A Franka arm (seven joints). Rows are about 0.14 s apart.
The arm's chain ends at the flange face. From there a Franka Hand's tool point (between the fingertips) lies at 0.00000 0.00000 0.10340 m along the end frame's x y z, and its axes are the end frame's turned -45 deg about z.
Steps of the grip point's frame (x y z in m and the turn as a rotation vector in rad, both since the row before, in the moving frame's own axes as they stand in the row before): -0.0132, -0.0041, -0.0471, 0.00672, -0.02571, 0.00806; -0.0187, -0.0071, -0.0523, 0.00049, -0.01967, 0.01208; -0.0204, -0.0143, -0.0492, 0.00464, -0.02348, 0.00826; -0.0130, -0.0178, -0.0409, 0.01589, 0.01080, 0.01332; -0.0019, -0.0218, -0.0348, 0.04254, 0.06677, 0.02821; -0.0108, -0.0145, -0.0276, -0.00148, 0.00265, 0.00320; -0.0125, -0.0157, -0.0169, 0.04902, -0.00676, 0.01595; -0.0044, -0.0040, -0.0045, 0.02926, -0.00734, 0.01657; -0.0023, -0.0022, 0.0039, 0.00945, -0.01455, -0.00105
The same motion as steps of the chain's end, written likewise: -0.0099, 0.0051, -0.0471, -0.01343, -0.02293, 0.00806; -0.0168, 0.0068, -0.0523, -0.01356, -0.01426, 0.01208; -0.0225, 0.0029, -0.0492, -0.01332, -0.01988, 0.00826; -0.0214, -0.0014, -0.0409, 0.01887, -0.00360, 0.01332; -0.0186, -0.0061, -0.0345, 0.07729, 0.01713, 0.02821; -0.0182, -0.0025, -0.0276, 0.00083, 0.00292, 0.00320; -0.0159, 0.0009, -0.0168, 0.02988, -0.03944, 0.01595; -0.0033, 0.0019, -0.0045, 0.01550, -0.02588, 0.01657; -0.0014, -0.0003, 0.0039, -0.00361, -0.01697, -0.00105
